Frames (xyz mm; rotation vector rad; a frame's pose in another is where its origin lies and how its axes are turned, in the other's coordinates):
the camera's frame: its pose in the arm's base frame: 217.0 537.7 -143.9 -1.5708 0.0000 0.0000
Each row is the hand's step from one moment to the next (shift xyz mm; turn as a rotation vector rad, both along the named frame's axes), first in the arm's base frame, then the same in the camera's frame.
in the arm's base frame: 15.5 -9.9 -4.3 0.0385 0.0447 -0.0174
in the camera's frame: 15.5 4.3 -9.9 0.0385 0.0174 0.0447
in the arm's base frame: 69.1 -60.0 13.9 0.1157 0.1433 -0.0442
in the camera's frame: 69.1 -13.9 -60.0 0.1157 0.0442 0.1433
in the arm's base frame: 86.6 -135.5 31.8 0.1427 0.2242 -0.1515
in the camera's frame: 86.6 -31.8 -135.5 0.1427 0.1515 0.2242
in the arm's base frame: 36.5 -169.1 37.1 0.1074 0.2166 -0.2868
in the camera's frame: 36.5 -37.1 -169.1 0.1074 0.2868 0.2166
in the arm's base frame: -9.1 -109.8 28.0 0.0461 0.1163 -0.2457
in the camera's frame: -9.1 -28.0 -109.8 0.0461 0.2457 0.1163
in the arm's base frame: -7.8 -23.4 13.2 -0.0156 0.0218 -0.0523
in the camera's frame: -7.8 -13.2 -23.4 -0.0156 0.0523 0.0218
